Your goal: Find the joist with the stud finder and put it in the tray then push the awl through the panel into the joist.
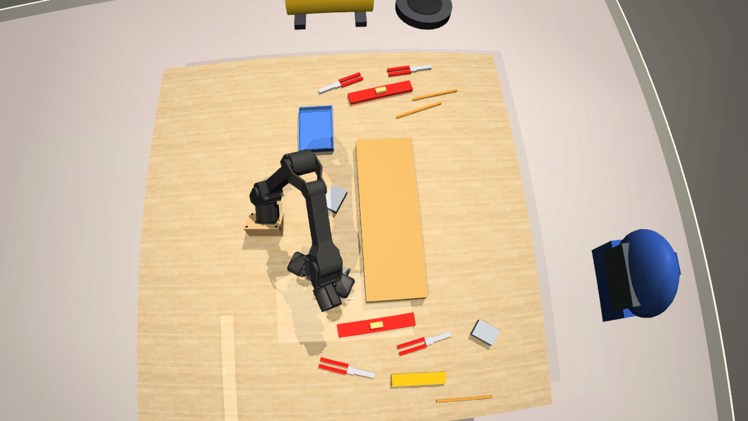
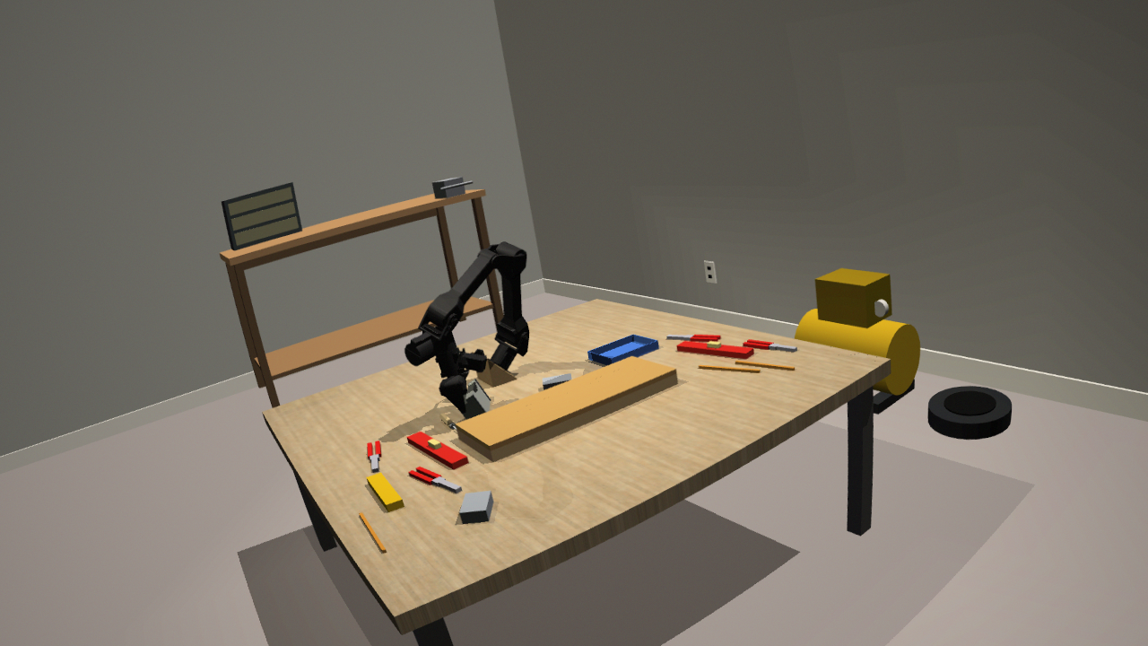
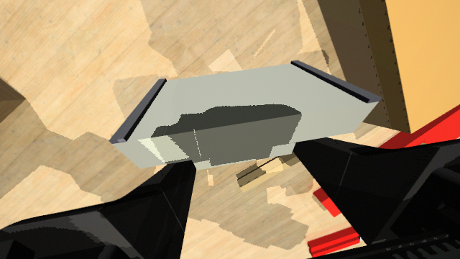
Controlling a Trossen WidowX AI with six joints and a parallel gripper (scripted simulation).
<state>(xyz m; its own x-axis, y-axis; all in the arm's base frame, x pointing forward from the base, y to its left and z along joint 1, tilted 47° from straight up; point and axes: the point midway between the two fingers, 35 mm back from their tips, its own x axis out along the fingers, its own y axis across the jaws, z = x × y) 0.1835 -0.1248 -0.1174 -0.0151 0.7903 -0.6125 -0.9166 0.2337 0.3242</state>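
Now: the awl 60 mm to the right of my gripper tip, 40 mm ahead of it and 20 mm below it. From my gripper tip the other things lie so: yellow block (300 mm to the right, 290 mm ahead, 20 mm below); stud finder (10 mm to the left, 10 mm behind); blue tray (500 mm to the left, 60 mm behind, 10 mm below).
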